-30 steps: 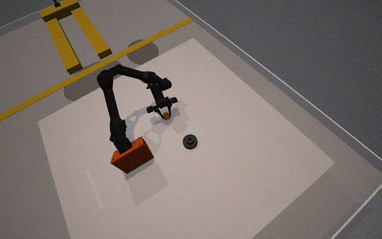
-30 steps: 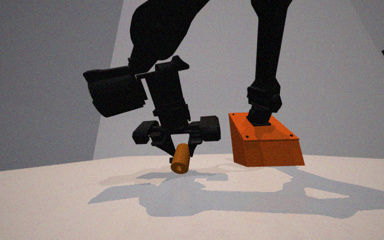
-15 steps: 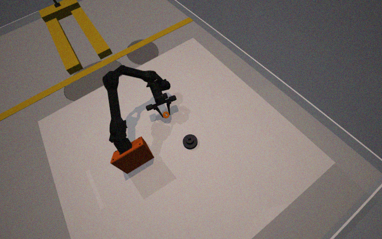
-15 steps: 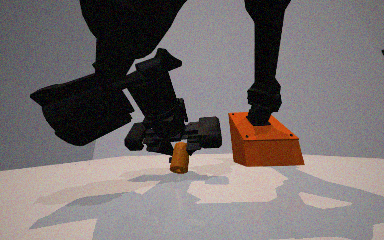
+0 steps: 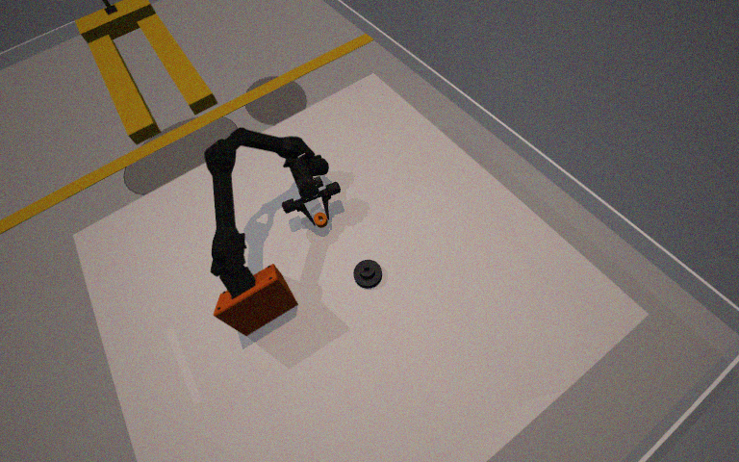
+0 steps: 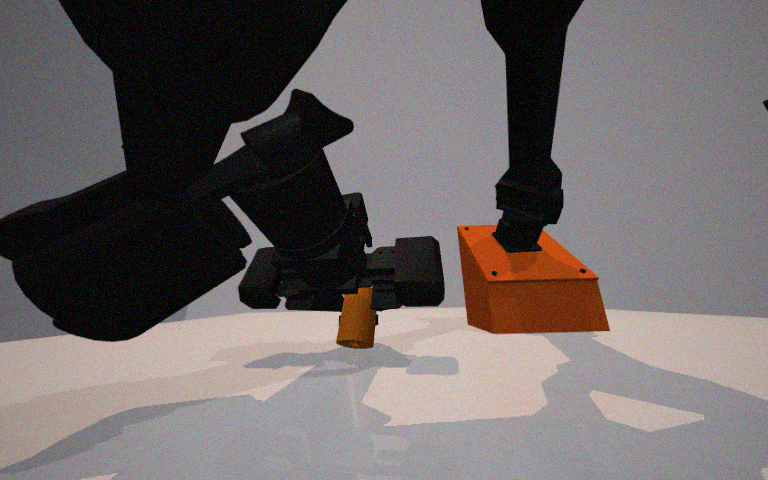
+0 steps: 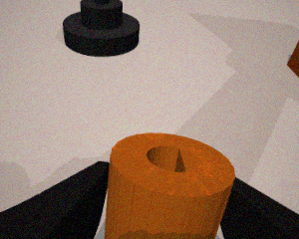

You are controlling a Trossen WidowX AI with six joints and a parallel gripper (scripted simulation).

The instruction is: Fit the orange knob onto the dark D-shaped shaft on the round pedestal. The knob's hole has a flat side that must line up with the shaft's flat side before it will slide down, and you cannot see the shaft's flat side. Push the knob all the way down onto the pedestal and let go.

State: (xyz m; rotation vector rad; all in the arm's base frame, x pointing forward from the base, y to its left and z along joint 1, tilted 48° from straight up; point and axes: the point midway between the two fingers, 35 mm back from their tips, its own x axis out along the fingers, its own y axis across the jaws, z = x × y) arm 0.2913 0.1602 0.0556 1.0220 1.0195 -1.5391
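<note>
Now: the orange knob 20 mm to the left of my gripper tip and 10 mm below it. Also, from my gripper tip: shaft 210 mm to the right, 30 mm ahead, 10 mm below.
</note>
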